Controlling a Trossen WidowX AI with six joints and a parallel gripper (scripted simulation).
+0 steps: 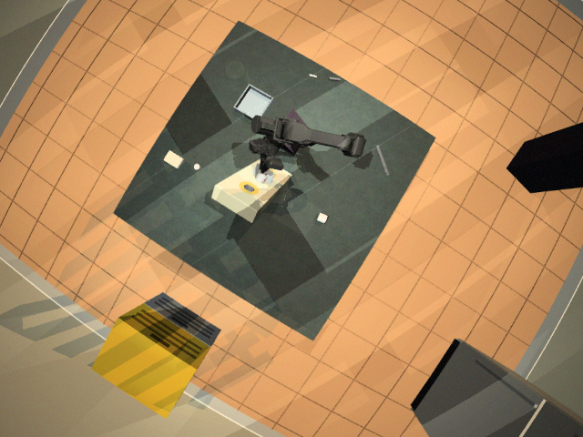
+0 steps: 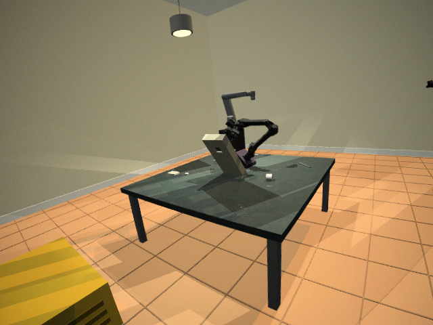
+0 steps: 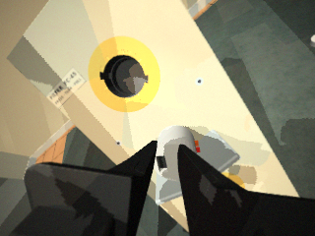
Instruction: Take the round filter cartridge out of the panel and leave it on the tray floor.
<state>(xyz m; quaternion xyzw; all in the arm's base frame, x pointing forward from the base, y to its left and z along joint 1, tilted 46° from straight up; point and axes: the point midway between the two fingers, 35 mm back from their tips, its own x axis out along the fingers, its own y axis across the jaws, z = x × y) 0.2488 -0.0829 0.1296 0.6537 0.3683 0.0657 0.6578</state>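
Now: the round grey filter cartridge 30 mm below my gripper tip and 10 mm ahead of it. Also, from my gripper tip: cream block (460 mm to the right, 230 mm below, 230 mm ahead); then service panel (50 mm below, 50 mm ahead, 10 mm to the left); then pale blue tray (330 mm to the right, 270 mm behind, 220 mm below).
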